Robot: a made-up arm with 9 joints. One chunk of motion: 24 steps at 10 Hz.
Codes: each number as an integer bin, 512 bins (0 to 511) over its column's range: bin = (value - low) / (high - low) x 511, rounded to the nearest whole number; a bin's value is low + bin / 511 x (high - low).
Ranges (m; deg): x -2.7..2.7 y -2.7..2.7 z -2.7..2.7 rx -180..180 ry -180..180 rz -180..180
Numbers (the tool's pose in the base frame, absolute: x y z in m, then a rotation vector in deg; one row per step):
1: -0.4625 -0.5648 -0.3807 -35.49 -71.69 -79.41
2: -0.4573 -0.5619 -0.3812 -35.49 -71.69 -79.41
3: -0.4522 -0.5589 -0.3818 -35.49 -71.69 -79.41
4: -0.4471 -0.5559 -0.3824 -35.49 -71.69 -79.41
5: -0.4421 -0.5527 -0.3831 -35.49 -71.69 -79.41
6: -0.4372 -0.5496 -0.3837 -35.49 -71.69 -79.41
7: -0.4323 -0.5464 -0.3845 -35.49 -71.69 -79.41
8: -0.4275 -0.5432 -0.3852 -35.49 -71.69 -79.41
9: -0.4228 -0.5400 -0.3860 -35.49 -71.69 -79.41
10: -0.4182 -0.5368 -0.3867 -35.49 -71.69 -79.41
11: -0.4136 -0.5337 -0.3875 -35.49 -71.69 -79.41
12: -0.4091 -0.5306 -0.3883 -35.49 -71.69 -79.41
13: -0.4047 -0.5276 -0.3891 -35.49 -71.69 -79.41
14: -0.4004 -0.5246 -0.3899 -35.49 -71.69 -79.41
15: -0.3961 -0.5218 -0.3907 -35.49 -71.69 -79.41
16: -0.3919 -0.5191 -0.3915 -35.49 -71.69 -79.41
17: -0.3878 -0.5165 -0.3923 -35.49 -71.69 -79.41
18: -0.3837 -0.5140 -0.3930 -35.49 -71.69 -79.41
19: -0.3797 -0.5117 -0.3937 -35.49 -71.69 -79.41
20: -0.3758 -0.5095 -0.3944 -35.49 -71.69 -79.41
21: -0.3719 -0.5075 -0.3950 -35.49 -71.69 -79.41
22: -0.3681 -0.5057 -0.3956 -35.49 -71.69 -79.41
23: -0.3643 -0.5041 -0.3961 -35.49 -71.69 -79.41
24: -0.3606 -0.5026 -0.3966 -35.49 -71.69 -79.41
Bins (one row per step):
1: 212 202 219 205 154 143
2: 212 202 219 205 154 143
3: 213 203 219 205 154 143
4: 213 203 219 205 154 143
5: 214 203 219 205 154 143
6: 214 203 219 205 154 143
7: 215 204 219 205 154 143
8: 215 204 219 205 154 143
9: 215 204 219 205 154 143
10: 216 205 219 205 154 143
11: 216 205 219 205 154 143
12: 217 205 219 205 154 143
13: 217 206 219 205 154 143
14: 218 206 219 205 154 143
15: 218 206 219 205 154 143
16: 218 206 218 205 154 143
17: 219 207 218 205 154 143
18: 219 207 218 205 154 143
19: 220 207 218 205 154 143
20: 220 207 218 205 154 143
21: 220 207 218 205 154 143
22: 221 208 218 205 154 143
23: 221 208 218 205 154 143
24: 221 208 218 205 154 143

